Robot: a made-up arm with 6 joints.
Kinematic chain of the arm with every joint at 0, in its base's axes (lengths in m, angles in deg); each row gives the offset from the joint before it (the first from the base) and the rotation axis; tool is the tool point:
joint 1: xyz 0 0 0.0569 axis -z
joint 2: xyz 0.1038 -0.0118 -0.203 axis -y
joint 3: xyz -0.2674 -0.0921 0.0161 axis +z
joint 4: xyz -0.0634 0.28 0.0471 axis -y
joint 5: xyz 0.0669 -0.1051 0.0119 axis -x
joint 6: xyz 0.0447 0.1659 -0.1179 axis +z
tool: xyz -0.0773 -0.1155 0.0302
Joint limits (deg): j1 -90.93..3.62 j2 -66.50..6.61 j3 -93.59..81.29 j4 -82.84..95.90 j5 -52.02..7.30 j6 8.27..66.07
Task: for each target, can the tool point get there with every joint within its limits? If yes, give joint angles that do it. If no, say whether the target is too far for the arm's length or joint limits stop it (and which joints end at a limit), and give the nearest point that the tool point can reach.
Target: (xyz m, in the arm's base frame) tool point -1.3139 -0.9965 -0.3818
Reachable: no: too far | nearest point -0.3708 -0.2812 -0.2231 | short by 1.194 m
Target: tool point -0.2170 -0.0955 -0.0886
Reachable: yes | joints -55.93 -20.62 -3.91 -52.06 -17.09 28.23
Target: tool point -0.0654 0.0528 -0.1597
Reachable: yes | joints -37.88 -15.97 -41.39 -38.25 -28.54 33.80
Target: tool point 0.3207 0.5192 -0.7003
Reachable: no: joint limits stop it (at a limit: joint 1, joint 2, joint 3, joint 5, joint 6) | nearest point 0.1214 0.1242 -0.2554 | short by 0.627 m
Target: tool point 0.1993 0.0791 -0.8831
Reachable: no: joint limits stop it (at a limit: joint 2, joint 3, joint 5, joint 6) | nearest point 0.0981 0.0389 -0.2890 | short by 0.604 m
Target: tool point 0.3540 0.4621 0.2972
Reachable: no: joint limits stop it (at a limit: joint 2, joint 4, joint 5, joint 6) | nearest point 0.1756 0.2293 0.1980 | short by 0.310 m
